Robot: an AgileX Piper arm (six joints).
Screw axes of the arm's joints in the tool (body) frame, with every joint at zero. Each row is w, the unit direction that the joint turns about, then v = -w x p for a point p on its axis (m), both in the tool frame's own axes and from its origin. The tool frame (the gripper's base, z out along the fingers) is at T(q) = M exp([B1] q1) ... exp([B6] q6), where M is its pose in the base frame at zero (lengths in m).
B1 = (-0.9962, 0, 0.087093, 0, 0.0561, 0)
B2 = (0, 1, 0, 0.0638, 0, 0.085)
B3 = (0, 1, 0, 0.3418, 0, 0.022)
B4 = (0, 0, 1, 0, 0, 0)
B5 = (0, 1, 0, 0.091, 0, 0)
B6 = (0, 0, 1, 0, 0, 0)
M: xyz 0.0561 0 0.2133 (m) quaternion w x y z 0.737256 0 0.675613 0
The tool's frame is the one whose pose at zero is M.
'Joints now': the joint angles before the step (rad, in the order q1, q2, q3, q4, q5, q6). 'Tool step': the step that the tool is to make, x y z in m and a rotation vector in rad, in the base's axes. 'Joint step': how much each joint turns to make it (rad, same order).
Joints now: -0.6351, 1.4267, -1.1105, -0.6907, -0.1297, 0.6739
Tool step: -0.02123, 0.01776, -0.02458, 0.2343, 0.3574, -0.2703
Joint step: 0.1080, -0.0475, 0.0000, 0.0670, 0.6021, 0.0116
